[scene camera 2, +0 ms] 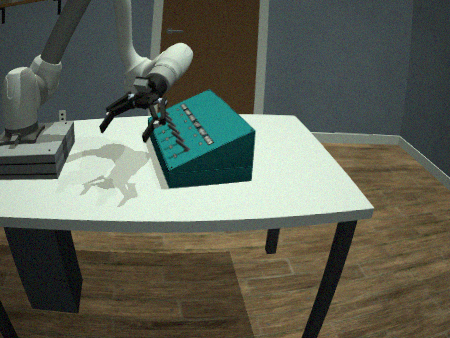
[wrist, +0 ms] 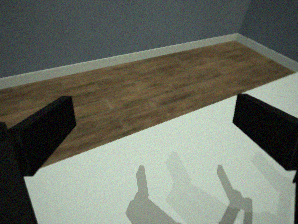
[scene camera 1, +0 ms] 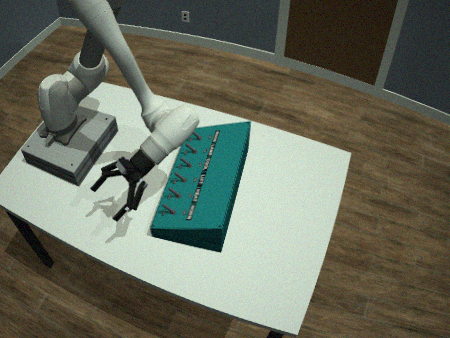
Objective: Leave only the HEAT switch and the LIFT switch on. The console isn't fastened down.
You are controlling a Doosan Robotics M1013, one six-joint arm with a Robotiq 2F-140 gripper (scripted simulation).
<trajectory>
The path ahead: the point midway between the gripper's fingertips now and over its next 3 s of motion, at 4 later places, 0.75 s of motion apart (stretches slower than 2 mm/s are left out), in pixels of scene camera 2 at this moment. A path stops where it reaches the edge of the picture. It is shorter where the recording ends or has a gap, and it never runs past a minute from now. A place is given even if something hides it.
My gripper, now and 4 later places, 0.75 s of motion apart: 121,134; 116,122; 112,114; 131,97; 149,81
</trajectory>
